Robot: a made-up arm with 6 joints. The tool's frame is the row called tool.
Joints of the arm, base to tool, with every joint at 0 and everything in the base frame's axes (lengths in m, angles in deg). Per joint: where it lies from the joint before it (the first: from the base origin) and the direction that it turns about. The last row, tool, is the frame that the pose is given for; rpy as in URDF.
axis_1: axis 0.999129 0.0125 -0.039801 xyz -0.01 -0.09 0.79
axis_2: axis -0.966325 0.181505 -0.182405 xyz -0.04 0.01 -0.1
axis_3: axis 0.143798 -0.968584 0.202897 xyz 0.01 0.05 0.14
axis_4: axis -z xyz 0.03 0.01 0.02
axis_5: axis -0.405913 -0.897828 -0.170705 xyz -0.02 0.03 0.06
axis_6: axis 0.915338 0.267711 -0.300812 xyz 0 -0.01 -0.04
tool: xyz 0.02 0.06 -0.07 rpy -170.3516 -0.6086 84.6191
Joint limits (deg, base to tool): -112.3..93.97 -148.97..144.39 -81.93..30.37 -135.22..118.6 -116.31..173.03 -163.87..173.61
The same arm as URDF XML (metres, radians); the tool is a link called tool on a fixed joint. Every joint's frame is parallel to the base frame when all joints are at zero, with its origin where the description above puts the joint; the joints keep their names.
<robot name="arm">
  <joint name="axis_1" type="revolute">
    <parent link="base_link"/>
    <child link="link1"/>
    <origin xyz="-0.01 -0.09 0.79"/>
    <axis xyz="0.999129 0.0125 -0.039801"/>
    <limit lower="-1.96" upper="1.6401"/>
  </joint>
  <joint name="axis_2" type="revolute">
    <parent link="link1"/>
    <child link="link2"/>
    <origin xyz="-0.04 0.01 -0.1"/>
    <axis xyz="-0.966325 0.181505 -0.182405"/>
    <limit lower="-2.6" upper="2.5201"/>
  </joint>
  <joint name="axis_3" type="revolute">
    <parent link="link2"/>
    <child link="link3"/>
    <origin xyz="0.01 0.05 0.14"/>
    <axis xyz="0.143798 -0.968584 0.202897"/>
    <limit lower="-1.4299" upper="0.5301"/>
  </joint>
  <joint name="axis_4" type="revolute">
    <parent link="link3"/>
    <child link="link4"/>
    <origin xyz="0.03 0.01 0.02"/>
    <axis xyz="0 0 -1"/>
    <limit lower="-2.36" upper="2.07"/>
  </joint>
  <joint name="axis_5" type="revolute">
    <parent link="link4"/>
    <child link="link5"/>
    <origin xyz="-0.02 0.03 0.06"/>
    <axis xyz="-0.405913 -0.897828 -0.170705"/>
    <limit lower="-2.03" upper="3.0199"/>
  </joint>
  <joint name="axis_6" type="revolute">
    <parent link="link5"/>
    <child link="link6"/>
    <origin xyz="0 -0.01 -0.04"/>
    <axis xyz="0.915338 0.267711 -0.300812"/>
    <limit lower="-2.8601" upper="3.0301"/>
  </joint>
  <joint name="tool_joint" type="fixed">
    <parent link="link6"/>
    <child link="tool"/>
    <origin xyz="0.02 0.06 -0.07" rpy="-2.9732 -0.0106 1.4769"/>
  </joint>
  <link name="base_link"/>
  <link name="link1"/>
  <link name="link2"/>
  <link name="link3"/>
  <link name="link4"/>
  <link name="link5"/>
  <link name="link6"/>
  <link name="tool"/>
</robot>

